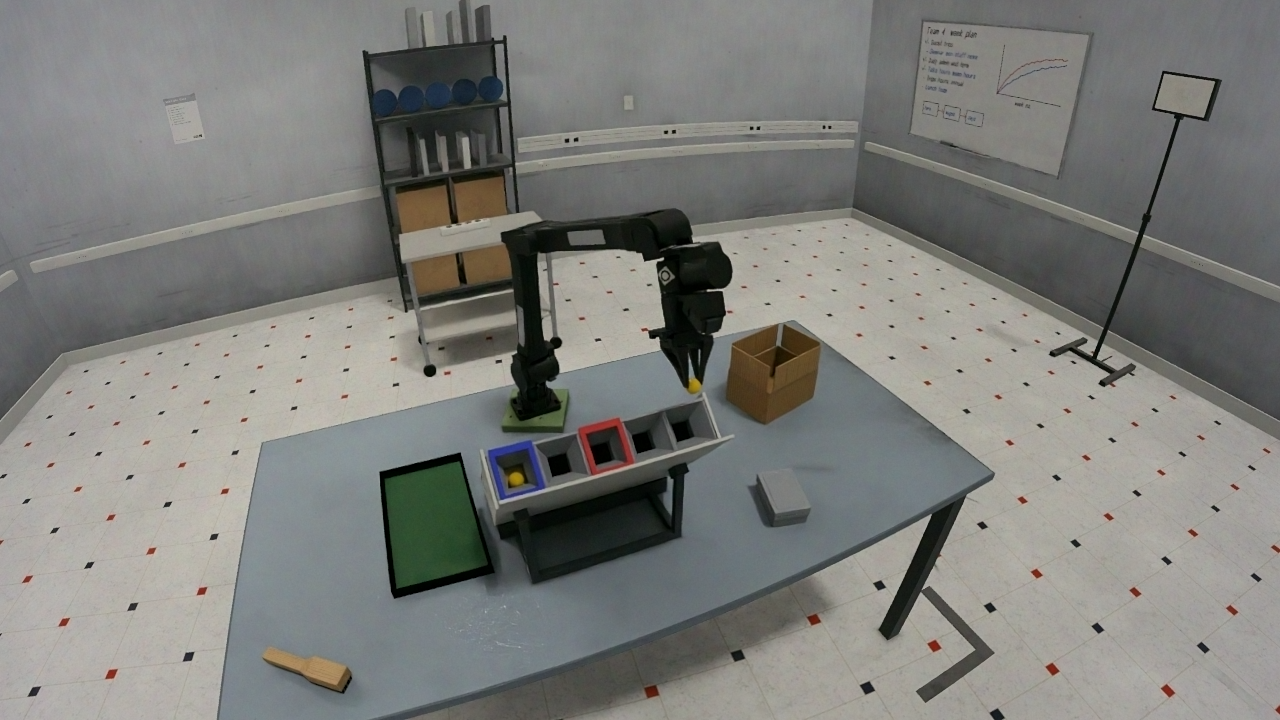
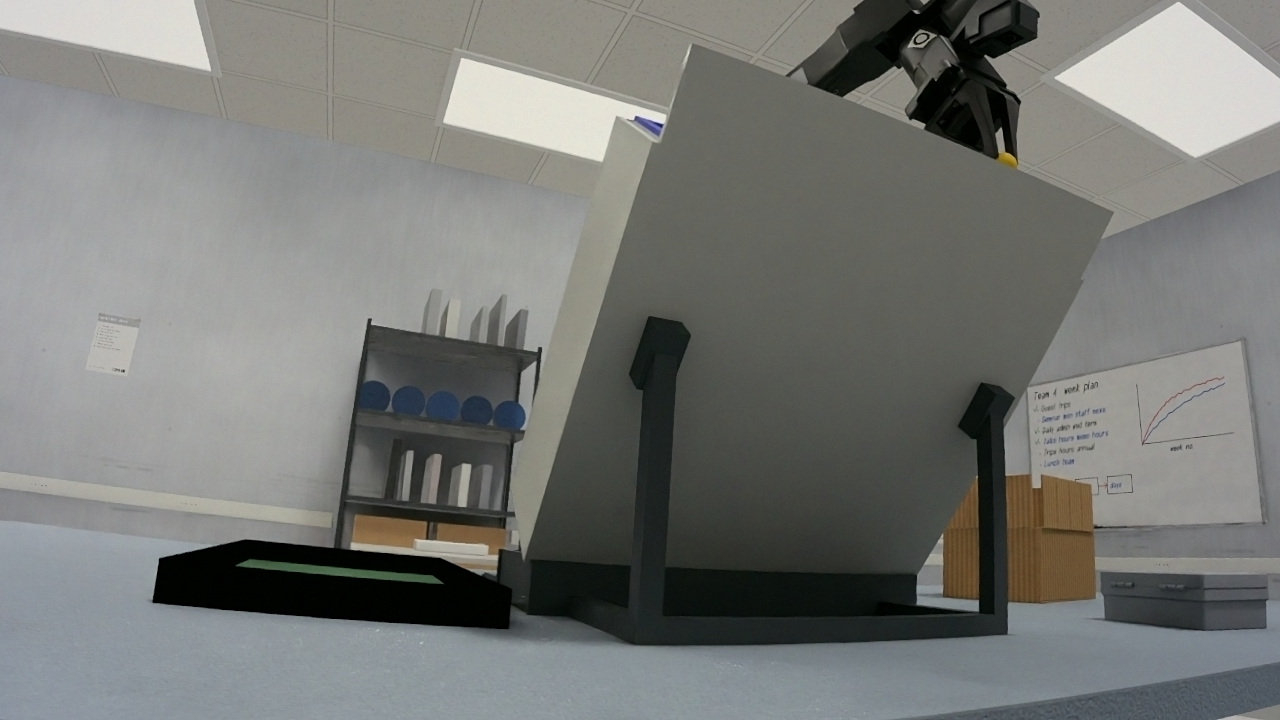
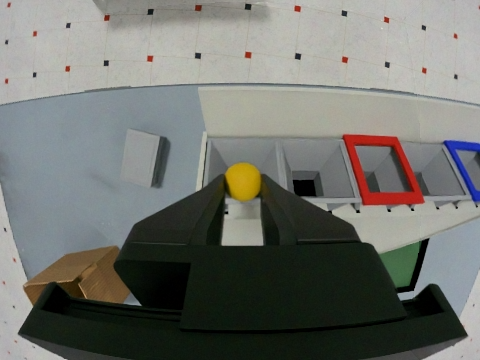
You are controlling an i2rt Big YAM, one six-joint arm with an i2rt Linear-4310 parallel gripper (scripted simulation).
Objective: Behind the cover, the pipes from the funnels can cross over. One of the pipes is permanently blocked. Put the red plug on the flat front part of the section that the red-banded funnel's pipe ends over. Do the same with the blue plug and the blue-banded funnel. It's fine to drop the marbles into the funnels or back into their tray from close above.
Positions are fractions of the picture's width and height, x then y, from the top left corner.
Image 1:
my gripper: 0.54,0.54
green tray: 0.34,0.74
cardboard box: 0.62,0.53
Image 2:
my gripper: 0.78,0.23
green tray: 0.17,0.81
cardboard box: 0.82,0.79
grey case: 0.94,0.84
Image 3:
my gripper: 0.51,0.51
green tray: 0.84,0.73
cardboard box: 0.21,0.79
grey case: 0.29,0.45
yellow marble: 0.51,0.50
